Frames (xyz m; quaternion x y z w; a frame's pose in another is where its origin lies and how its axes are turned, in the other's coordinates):
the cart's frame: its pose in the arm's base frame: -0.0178 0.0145 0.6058 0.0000 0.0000 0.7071 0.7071
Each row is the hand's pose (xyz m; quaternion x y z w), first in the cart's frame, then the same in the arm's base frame.
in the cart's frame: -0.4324 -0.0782 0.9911 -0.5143 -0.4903 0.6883 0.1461
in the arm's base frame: 0.0604 -0.4179 1.5969 0.0170 0.7104 -0.5900 0.3834
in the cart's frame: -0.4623 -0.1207 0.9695 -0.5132 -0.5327 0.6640 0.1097
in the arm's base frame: 0.1029 -0.4478 1.5753 -0.0138 0.7395 -0.5471 0.3919
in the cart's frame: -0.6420 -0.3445 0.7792 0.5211 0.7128 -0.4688 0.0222
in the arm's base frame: 0.3267 -0.6275 1.3850 -0.1356 0.8725 -0.3158 0.3472
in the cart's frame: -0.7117 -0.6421 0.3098 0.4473 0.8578 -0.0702 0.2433
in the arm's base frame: 0.6243 -0.6972 0.9156 -0.2903 0.9228 0.1224 0.2217
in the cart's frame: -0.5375 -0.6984 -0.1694 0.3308 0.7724 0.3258 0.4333
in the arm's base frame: 0.6806 -0.5230 0.4364 -0.3123 0.7801 0.5368 0.0760
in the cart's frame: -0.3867 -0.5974 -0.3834 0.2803 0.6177 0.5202 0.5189
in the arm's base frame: 0.5796 -0.3722 0.2224 0.2386 -0.6350 -0.7348 0.0009
